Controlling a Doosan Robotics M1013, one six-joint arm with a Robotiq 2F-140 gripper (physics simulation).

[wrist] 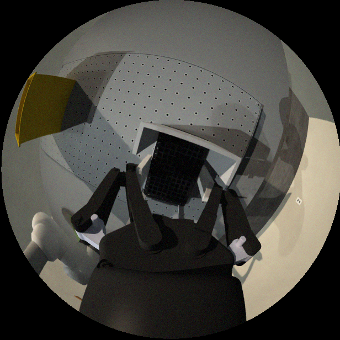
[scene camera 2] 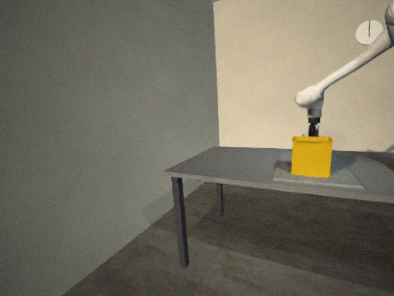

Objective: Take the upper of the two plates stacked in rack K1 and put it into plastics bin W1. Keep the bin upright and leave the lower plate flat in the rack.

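Observation:
The upper plate, a black gridded plate [wrist: 175, 167], lies in rack K1, a light grey frame [wrist: 200, 140], in the wrist view. The lower plate cannot be made out beneath it. My gripper [wrist: 174, 167] [scene camera 2: 313, 133] points down over the rack, with its pale finger pads against the plate's two long sides; it is shut on the upper plate, which sits within the rack walls. Bin W1, a yellow box [scene camera 2: 311, 157] [wrist: 45, 107], stands upright apart from the rack. In the scene view it hides the rack and my fingertips.
A perforated grey board [wrist: 175, 90] [scene camera 2: 345, 181] lies on the grey table [scene camera 2: 245, 162] under the bin and rack. The bin is at the far left of the wrist view. A pale jointed arm-like shape [wrist: 50, 240] shows at the lower left there.

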